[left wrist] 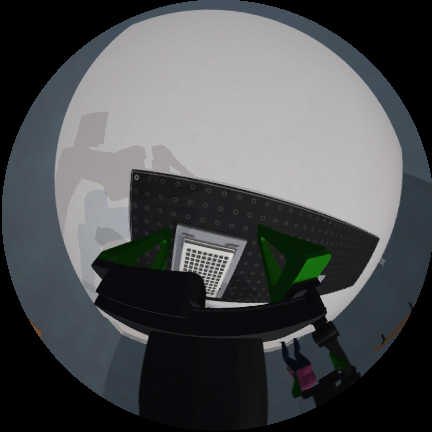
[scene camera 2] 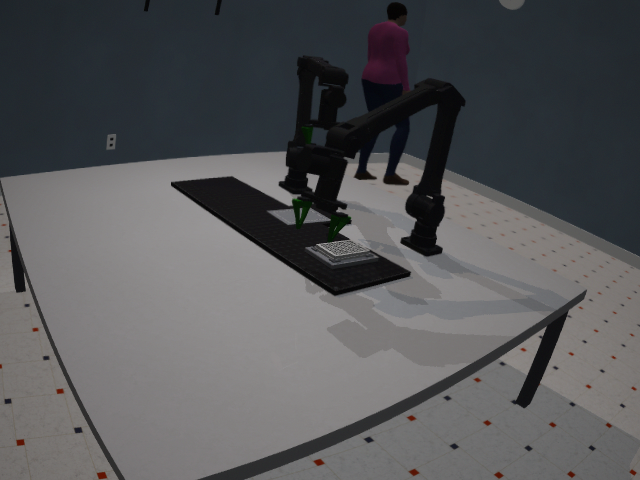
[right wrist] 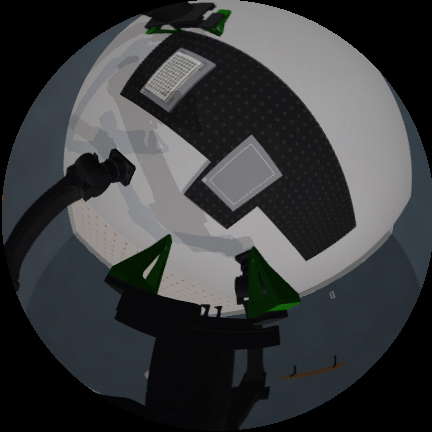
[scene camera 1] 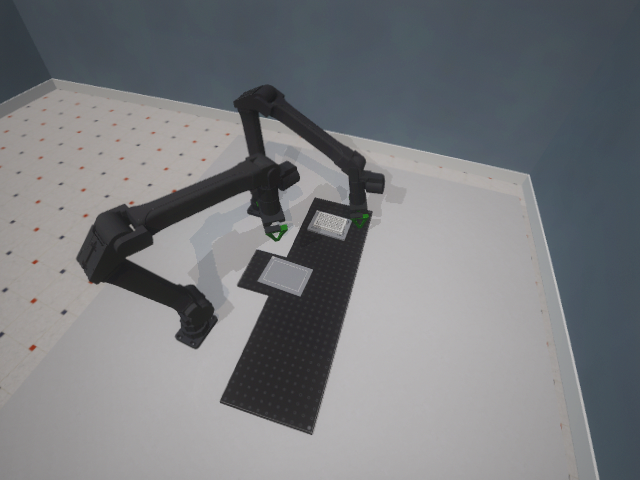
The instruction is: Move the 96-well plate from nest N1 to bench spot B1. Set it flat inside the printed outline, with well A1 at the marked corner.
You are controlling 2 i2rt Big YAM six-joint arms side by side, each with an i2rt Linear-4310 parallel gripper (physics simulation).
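Pixels of known places: left gripper, between the fingertips: (left wrist: 212,230) (scene camera 2: 313,235) (scene camera 1: 359,219); right gripper, between the fingertips: (left wrist: 312,362) (right wrist: 210,244) (scene camera 1: 273,229); left arm's base, origin of its link: (scene camera 2: 421,247) (right wrist: 120,166); right arm's base, origin of its link: (scene camera 2: 295,189) (scene camera 1: 197,328).
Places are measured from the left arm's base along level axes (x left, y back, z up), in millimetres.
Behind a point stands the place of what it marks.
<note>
The white 96-well plate (scene camera 1: 331,223) @[y -330, x -14, z 33 mm] (scene camera 2: 343,248) @[y -325, x -11, z 36 mm] (left wrist: 207,265) @[y -344, x -19, z 33 mm] (right wrist: 175,76) @[y -324, x -31, z 38 mm] lies flat in the grey nest N1 (left wrist: 240,248) @[y -388, x -68, z 25 mm] (right wrist: 209,65) @[y -393, x -68, z 25 mm] near one end of the black board. The grey card of spot B1 (scene camera 1: 285,275) @[y -243, x -317, z 15 mm] (scene camera 2: 299,215) (right wrist: 242,172) @[y -252, x -310, z 15 mm] bears a thin printed outline; a small mark shows at its left corner in the right wrist view. My left gripper (scene camera 1: 360,220) @[y -440, x -7, z 88 mm] (scene camera 2: 315,233) @[y -440, x -7, z 88 mm] (left wrist: 212,230) @[y -440, x -7, z 88 mm] is open and empty, above the board close to the plate. My right gripper (scene camera 1: 276,235) @[y -200, x -300, z 229 mm] (right wrist: 210,244) @[y -200, x -300, z 229 mm] is open and empty, high above the table near B1. The well lettering is too small to read.
The black perforated board (scene camera 1: 299,341) @[y -380, x -540, z 13 mm] (scene camera 2: 227,206) @[y -428, x -460, z 13 mm] (left wrist: 310,225) @[y -458, x -206, z 13 mm] (right wrist: 300,150) @[y -403, x -363, z 13 mm] lies on the pale table (scene camera 1: 439,335) @[y -819, x -360, z 0 mm] (scene camera 2: 206,351) @[y -878, x 246, z 0 mm]. B1 is partly on the board's side extension. A person in a pink top (scene camera 2: 386,51) stands behind the arms.
</note>
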